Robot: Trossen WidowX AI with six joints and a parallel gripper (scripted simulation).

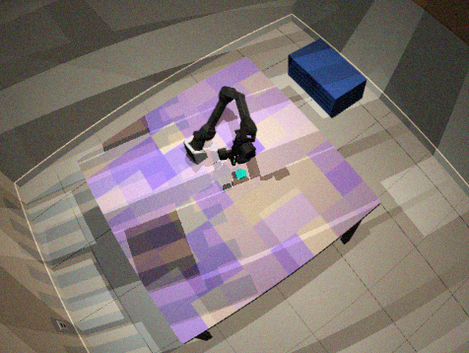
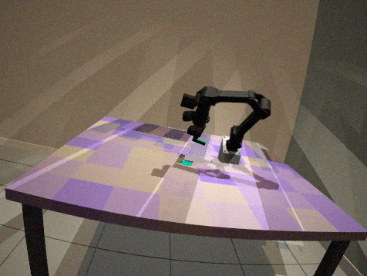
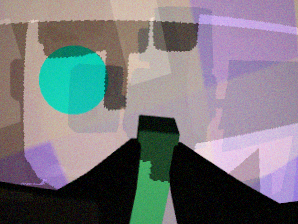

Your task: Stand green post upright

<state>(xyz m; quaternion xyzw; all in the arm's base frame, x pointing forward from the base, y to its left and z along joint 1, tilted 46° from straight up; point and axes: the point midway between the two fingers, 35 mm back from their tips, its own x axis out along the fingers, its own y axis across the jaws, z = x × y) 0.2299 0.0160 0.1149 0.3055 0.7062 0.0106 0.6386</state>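
The cyan circle is 120 mm below my gripper tip, 20 mm to the left of it and 20 mm ahead of it. Round my gripper tip: green post (20 mm behind, 10 mm to the left).
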